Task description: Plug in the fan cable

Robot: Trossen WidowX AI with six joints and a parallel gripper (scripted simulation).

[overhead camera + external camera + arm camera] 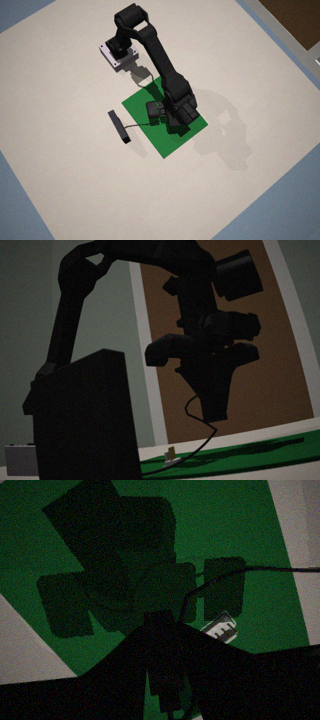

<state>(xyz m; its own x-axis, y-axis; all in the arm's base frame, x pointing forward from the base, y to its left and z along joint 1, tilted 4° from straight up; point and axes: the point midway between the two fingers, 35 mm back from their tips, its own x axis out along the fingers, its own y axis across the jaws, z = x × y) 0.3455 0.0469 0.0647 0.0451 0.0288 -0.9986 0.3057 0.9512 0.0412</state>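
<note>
The white four-pin fan header is 6 cm behind my gripper tip, 5 cm to the right of it and 6 cm below it. Round my gripper tip: fan (5 cm behind, 20 cm to the right); then green board (2 cm behind, 1 cm to the right, 8 cm below); then black plug (1 cm behind, 1 cm above).
</note>
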